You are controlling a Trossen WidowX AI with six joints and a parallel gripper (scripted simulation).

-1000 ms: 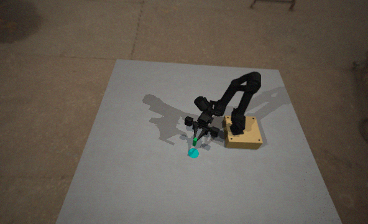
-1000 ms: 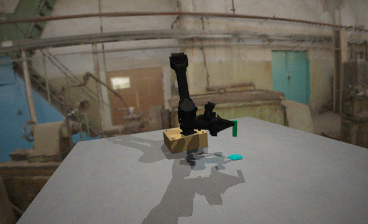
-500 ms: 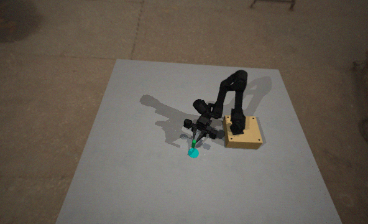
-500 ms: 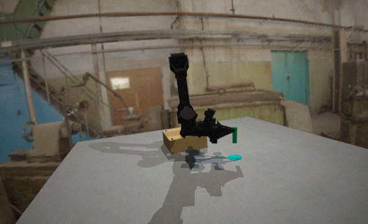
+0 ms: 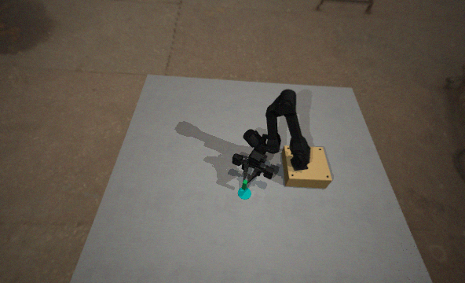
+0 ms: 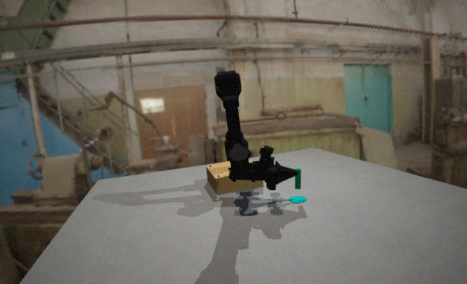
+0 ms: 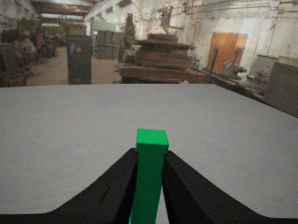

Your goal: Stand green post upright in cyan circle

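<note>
Right now the cyan circle is 1 cm behind my gripper tip and 10 cm below it. The rest, counted from my gripper tip: green post: 2 cm below.
</note>
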